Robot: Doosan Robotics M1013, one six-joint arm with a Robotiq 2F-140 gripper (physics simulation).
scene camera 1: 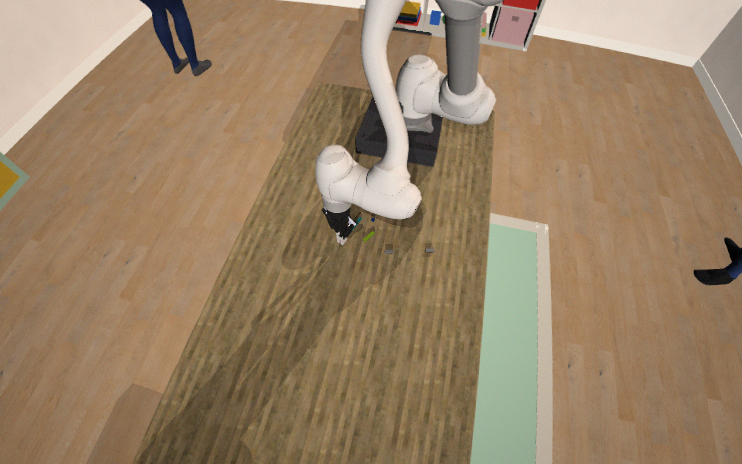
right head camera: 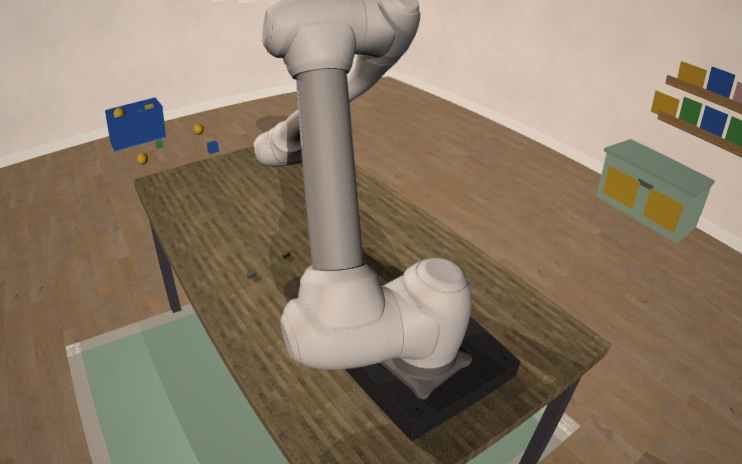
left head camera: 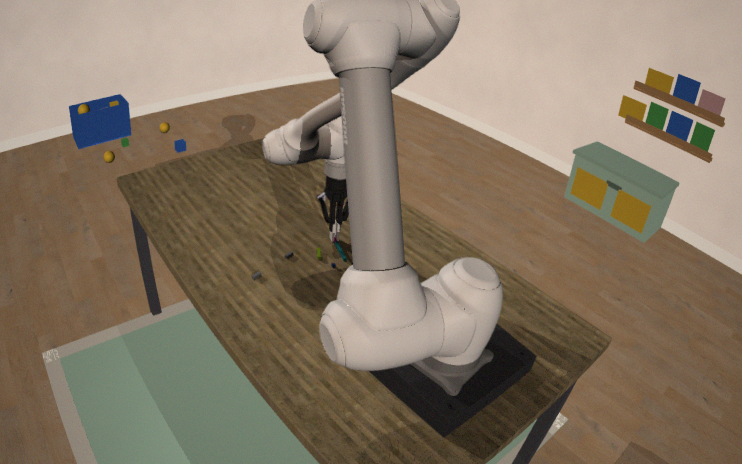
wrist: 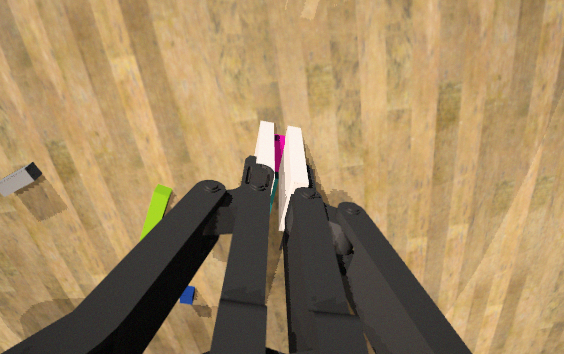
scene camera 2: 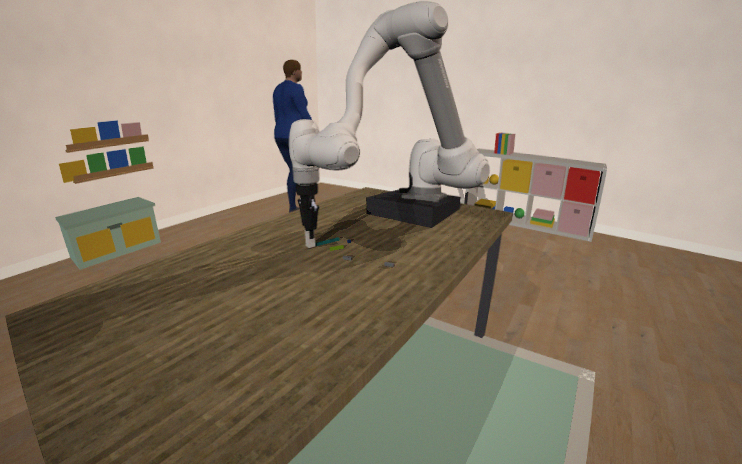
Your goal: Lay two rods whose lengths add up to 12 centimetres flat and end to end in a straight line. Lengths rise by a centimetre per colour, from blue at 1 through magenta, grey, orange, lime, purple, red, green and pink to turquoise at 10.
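Places are measured from the arm's base along level axes (x ahead, y left, z up), in metres.
Where they show: gripper, fingertip midpoint: (scene camera 1: 342,241) (left head camera: 334,239) (wrist: 276,145) (scene camera 2: 310,246); arm's base, link origin: (scene camera 1: 411,118) (right head camera: 421,358) (left head camera: 445,356) (scene camera 2: 424,197).
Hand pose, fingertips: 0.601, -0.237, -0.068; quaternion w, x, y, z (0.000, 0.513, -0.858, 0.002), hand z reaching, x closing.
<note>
Each offset is from my fingertips to the centre of the thing, as dx, dy, dz.
My gripper (left head camera: 334,236) (scene camera 1: 341,239) (scene camera 2: 310,243) is down at the table, shut on the magenta rod @[-0.004, +0.002, +0.001] (wrist: 280,152), whose sides are hidden by the pale fingertips. The turquoise rod @[-0.061, +0.033, +0.001] (left head camera: 340,251) (scene camera 2: 329,241) (wrist: 273,196) lies flat, its near end close to the magenta rod's end, roughly in line; fingers partly hide the joint, so I cannot tell whether they touch. The lime rod @[-0.027, +0.095, +0.001] (left head camera: 319,253) (scene camera 1: 368,235) (scene camera 2: 336,247) (wrist: 156,210) and the small blue rod @[-0.101, +0.105, +0.001] (left head camera: 333,265) (scene camera 1: 373,219) (scene camera 2: 349,240) (wrist: 187,295) lie apart from them. The arm hides the gripper in the right head view.
Two short grey pieces lie farther out: one @[+0.029, +0.172, +0.001] (left head camera: 288,254) (right head camera: 286,254) (scene camera 1: 389,250) (scene camera 2: 348,257) nearer the lime rod, the other @[+0.012, +0.317, +0.001] (left head camera: 256,275) (right head camera: 251,274) (scene camera 1: 429,250) (scene camera 2: 389,264) nearer the table edge. The black base (scene camera 1: 396,146) (scene camera 2: 404,209) stands on the table. A person (scene camera 2: 288,109) stands beyond the table.
</note>
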